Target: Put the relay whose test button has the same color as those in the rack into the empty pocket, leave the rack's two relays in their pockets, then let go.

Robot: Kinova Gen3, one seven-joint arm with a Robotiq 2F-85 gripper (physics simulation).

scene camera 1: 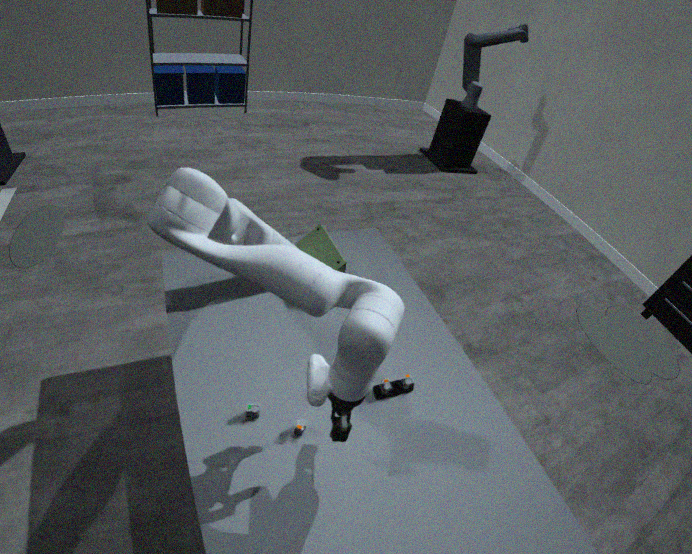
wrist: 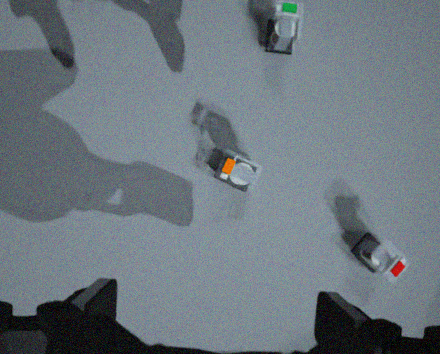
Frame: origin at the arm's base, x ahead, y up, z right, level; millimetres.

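Seen in the pictures: gripper, fingertip midpoint: (scene camera 1: 335, 414) (wrist: 216, 309).
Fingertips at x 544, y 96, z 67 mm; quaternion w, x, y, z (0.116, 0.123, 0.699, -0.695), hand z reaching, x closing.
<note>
Pixels of each thing's middle, then the offset from my fingertips to it. Level surfaces: height alone.
- loose relay with an orange test button, body centre: (wrist: 236, 172) (scene camera 1: 300, 427) dx -33, dy -119, dz +54 mm
- relay with a green button, body centre: (wrist: 283, 29) (scene camera 1: 253, 410) dx -98, dy -119, dz +151 mm
- relay with a red button, body centre: (wrist: 378, 256) dx -123, dy -119, dz -39 mm
- black rack, body centre: (scene camera 1: 394, 387) dx -77, dy -129, dz -218 mm
- grey table top, its level: dy -141 mm
The loose relay with an orange test button (scene camera 1: 298, 430) (wrist: 238, 171) stands on the table, turned at a slant in the wrist view. A relay with a green button (scene camera 1: 252, 412) (wrist: 284, 29) stands farther left in the scene view. A relay with a red button (wrist: 380, 254) shows at the lower right of the wrist view; the arm hides it in the scene view. The black rack (scene camera 1: 397, 391) lies right of the gripper in the scene view, holding two orange-button relays, one near each end. My gripper (scene camera 1: 340, 437) (wrist: 216, 309) is open and empty, above the table, between the orange-button relay and the rack in the scene view.
A green block (scene camera 1: 320, 249) stands behind the arm on the grey table top (scene camera 1: 461, 507). A shelf unit (scene camera 1: 200, 59) with blue bins and another robot arm on a black pedestal (scene camera 1: 459, 135) stand far back. Arm shadows fall left of the loose relays in the wrist view.
</note>
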